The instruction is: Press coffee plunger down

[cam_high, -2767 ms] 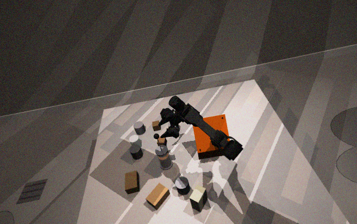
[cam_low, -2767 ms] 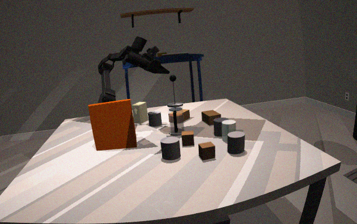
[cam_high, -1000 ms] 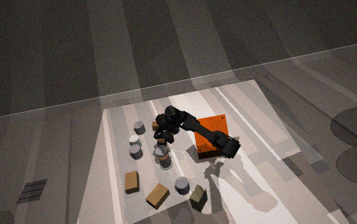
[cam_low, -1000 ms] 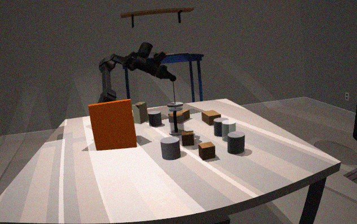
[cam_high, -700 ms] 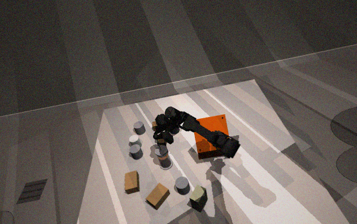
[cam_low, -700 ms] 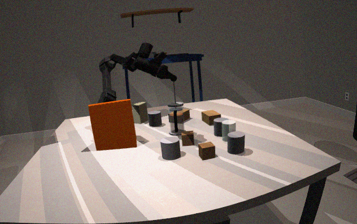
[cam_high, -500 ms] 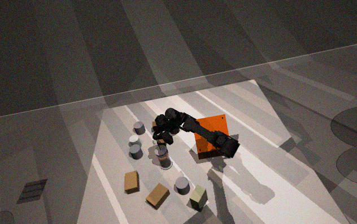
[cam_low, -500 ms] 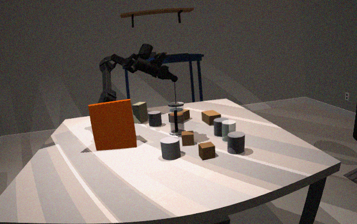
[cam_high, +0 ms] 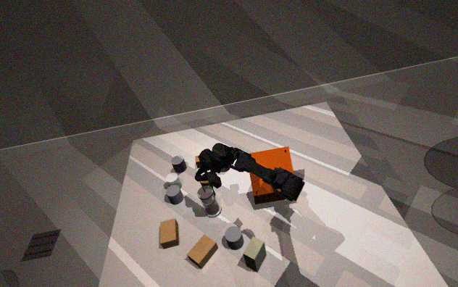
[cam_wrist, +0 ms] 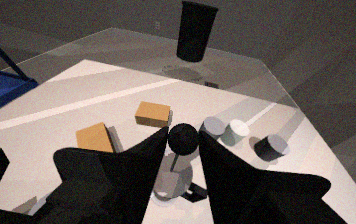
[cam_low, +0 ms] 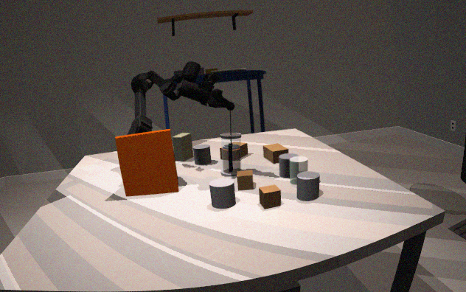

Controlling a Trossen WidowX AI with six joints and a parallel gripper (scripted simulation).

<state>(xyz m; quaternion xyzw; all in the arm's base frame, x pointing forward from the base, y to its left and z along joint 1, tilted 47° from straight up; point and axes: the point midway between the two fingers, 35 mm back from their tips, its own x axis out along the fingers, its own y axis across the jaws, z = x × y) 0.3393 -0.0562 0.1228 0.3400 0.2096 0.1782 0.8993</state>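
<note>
Now: gripper tip 2 cm past the coffee press, 2 cm to the left of it and 13 cm above it.
</note>
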